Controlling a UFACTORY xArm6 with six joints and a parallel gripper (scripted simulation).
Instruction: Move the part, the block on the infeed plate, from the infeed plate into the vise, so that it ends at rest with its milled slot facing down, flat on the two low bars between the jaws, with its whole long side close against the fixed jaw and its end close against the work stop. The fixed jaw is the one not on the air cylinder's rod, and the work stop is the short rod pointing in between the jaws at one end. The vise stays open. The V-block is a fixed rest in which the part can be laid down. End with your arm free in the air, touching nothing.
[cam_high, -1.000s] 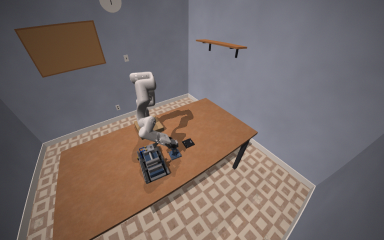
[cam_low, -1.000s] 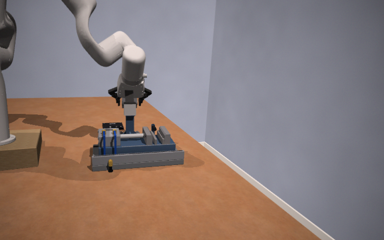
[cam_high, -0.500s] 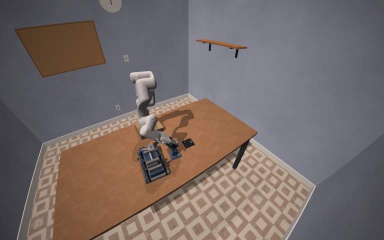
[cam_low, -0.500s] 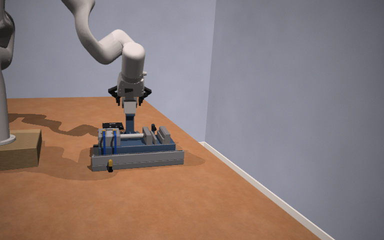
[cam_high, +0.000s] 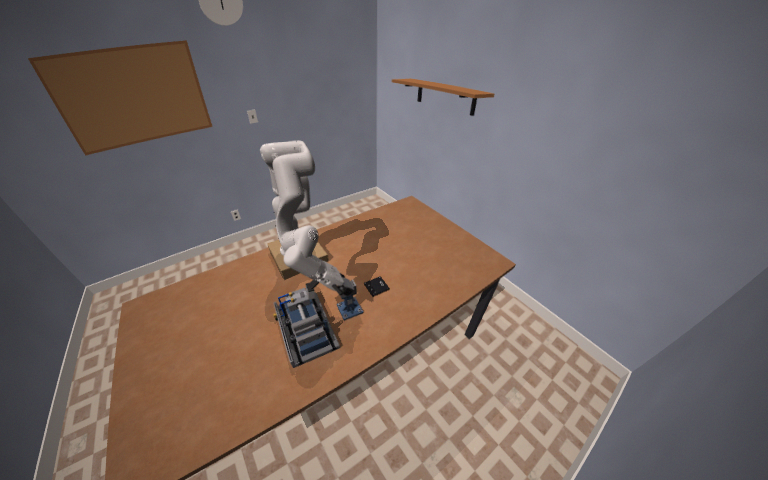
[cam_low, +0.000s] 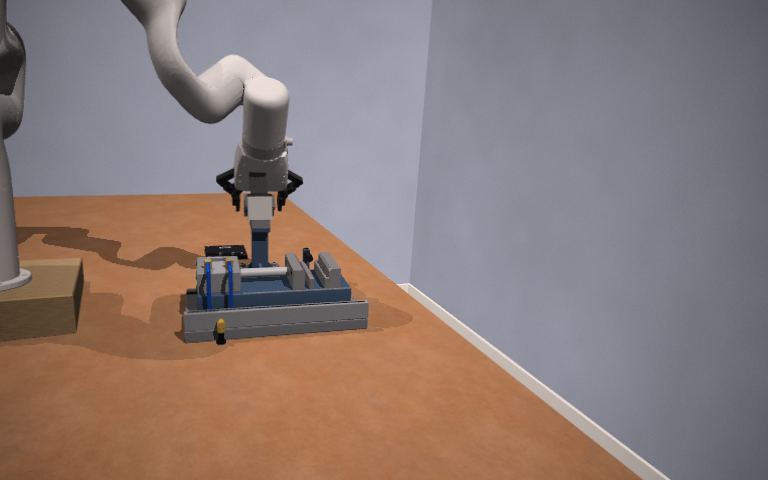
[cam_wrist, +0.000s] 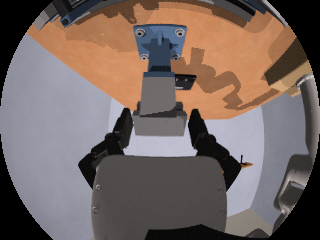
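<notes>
Right now the part is 10 mm below my hand. From my hand the other things lie so: white cylinder rod 30 mm behind, 190 mm to the right, 90 mm below; then post 10 mm to the left, 100 mm below; then black work stop 60 mm ahead, 150 mm to the right, 70 mm below.
</notes>
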